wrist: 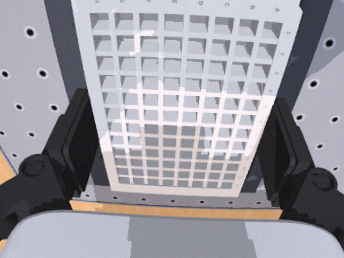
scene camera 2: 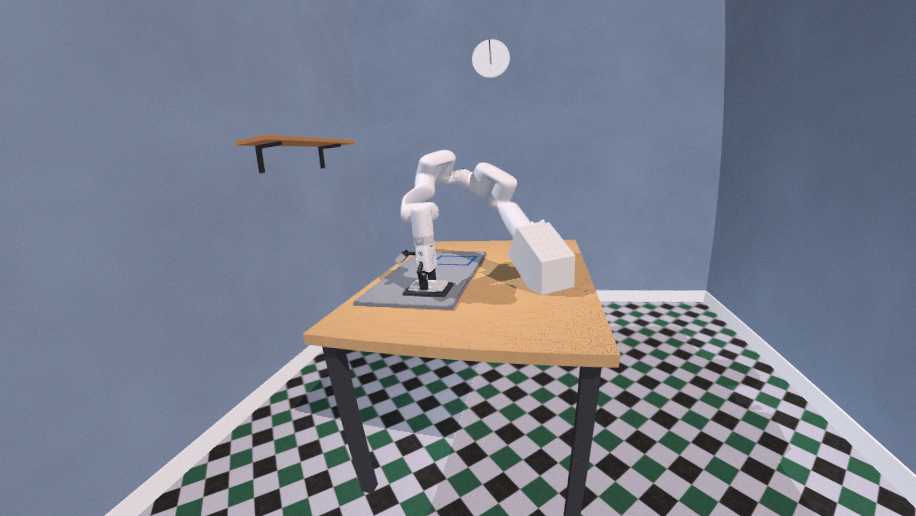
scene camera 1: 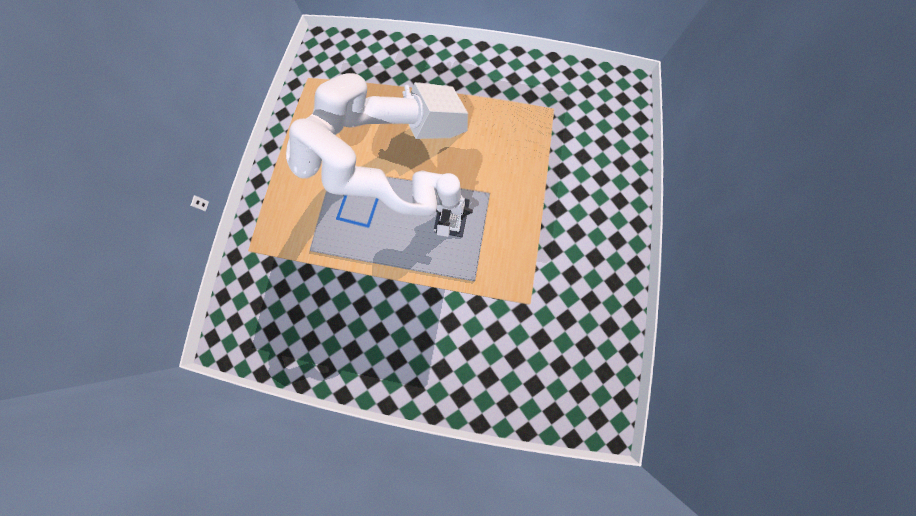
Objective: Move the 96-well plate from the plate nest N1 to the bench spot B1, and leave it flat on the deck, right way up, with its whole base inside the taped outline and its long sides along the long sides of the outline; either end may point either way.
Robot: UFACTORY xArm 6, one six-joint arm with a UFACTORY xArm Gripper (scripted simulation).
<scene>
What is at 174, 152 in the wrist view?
A white 96-well plate.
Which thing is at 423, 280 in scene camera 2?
My gripper.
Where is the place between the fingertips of my gripper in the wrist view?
At 179, 115
</scene>
